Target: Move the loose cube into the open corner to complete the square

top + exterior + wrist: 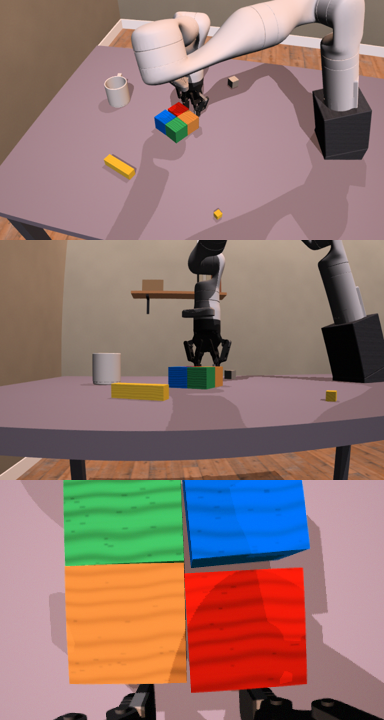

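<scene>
Right now my hand is 3 cm short of the red cube, 3 cm to the right of it and 1 cm above it. The rest, counted from my hand: orange cube (1 cm behind, 5 cm to the left, 1 cm below); blue cube (6 cm ahead, 8 cm to the left, 1 cm below); green cube (1 cm ahead, 10 cm to the left, 1 cm below).
</scene>
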